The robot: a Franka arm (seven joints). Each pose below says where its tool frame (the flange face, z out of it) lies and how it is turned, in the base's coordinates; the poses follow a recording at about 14 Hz.
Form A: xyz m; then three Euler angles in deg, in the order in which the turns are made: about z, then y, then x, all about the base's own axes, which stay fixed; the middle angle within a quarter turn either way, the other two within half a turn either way.
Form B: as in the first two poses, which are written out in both.
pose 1, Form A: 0.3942, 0.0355, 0.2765, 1.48, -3.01, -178.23
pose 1, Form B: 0.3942, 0.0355, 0.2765, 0.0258, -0.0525, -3.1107
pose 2, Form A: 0.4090, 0.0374, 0.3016, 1.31, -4.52, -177.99
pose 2, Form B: 0.4090, 0.0374, 0.3016, 0.0229, -0.0789, -3.1065
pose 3, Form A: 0.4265, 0.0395, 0.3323, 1.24, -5.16, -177.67
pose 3, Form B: 0.4265, 0.0395, 0.3323, 0.0216, -0.0901, -3.1009
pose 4, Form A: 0.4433, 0.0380, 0.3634, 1.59, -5.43, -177.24
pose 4, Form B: 0.4433, 0.0380, 0.3634, 0.0278, -0.0948, -3.0934
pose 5, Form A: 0.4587, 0.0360, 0.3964, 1.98, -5.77, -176.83
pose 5, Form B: 0.4587, 0.0360, 0.3964, 0.0346, -0.1007, -3.0863
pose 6, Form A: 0.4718, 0.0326, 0.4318, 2.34, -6.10, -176.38
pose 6, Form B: 0.4718, 0.0326, 0.4318, 0.0408, -0.1065, -3.0784
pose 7, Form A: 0.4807, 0.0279, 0.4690, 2.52, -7.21, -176.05
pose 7, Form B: 0.4807, 0.0279, 0.4690, 0.0440, -0.1258, -3.0727
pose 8, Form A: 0.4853, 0.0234, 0.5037, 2.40, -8.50, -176.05
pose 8, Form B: 0.4853, 0.0234, 0.5037, 0.0419, -0.1484, -3.0727
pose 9, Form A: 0.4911, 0.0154, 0.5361, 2.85, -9.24, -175.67
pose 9, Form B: 0.4911, 0.0154, 0.5361, 0.0497, -0.1613, -3.0660
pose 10, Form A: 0.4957, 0.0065, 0.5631, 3.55, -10.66, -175.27
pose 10, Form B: 0.4957, 0.0065, 0.5631, 0.0620, -0.1861, -3.0590
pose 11, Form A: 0.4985, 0.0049, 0.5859, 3.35, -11.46, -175.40
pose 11, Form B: 0.4985, 0.0049, 0.5859, 0.0585, -0.2000, -3.0613
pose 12, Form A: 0.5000, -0.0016, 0.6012, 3.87, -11.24, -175.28
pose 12, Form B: 0.5000, -0.0016, 0.6012, 0.0675, -0.1962, -3.0592
